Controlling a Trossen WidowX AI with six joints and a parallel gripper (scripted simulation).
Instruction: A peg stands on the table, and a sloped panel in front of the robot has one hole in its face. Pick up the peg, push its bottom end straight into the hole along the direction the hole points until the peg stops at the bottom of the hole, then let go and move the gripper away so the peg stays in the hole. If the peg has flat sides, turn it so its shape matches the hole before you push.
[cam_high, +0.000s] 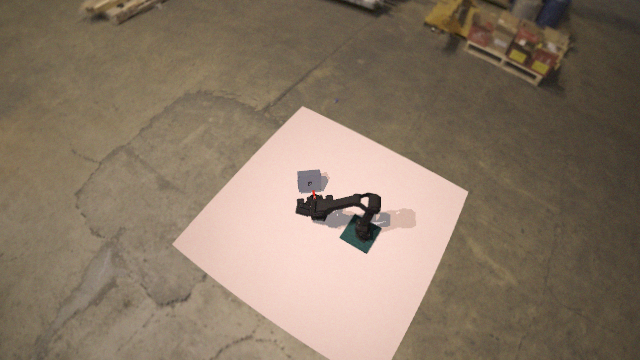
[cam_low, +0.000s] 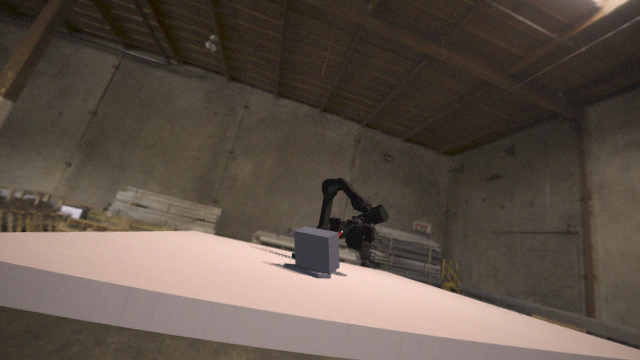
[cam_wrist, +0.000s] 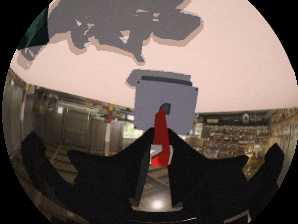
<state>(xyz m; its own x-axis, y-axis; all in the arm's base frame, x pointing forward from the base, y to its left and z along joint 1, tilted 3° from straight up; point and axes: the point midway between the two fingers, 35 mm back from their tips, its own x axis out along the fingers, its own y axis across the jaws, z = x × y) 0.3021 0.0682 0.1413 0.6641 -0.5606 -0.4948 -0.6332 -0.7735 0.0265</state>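
Right now my gripper tip is 10 cm short of the grey sloped panel, 7 cm to the left of it and 5 cm above it. Also, from my gripper tip: red peg 1 cm to the left, 1 cm behind, 1 cm above.
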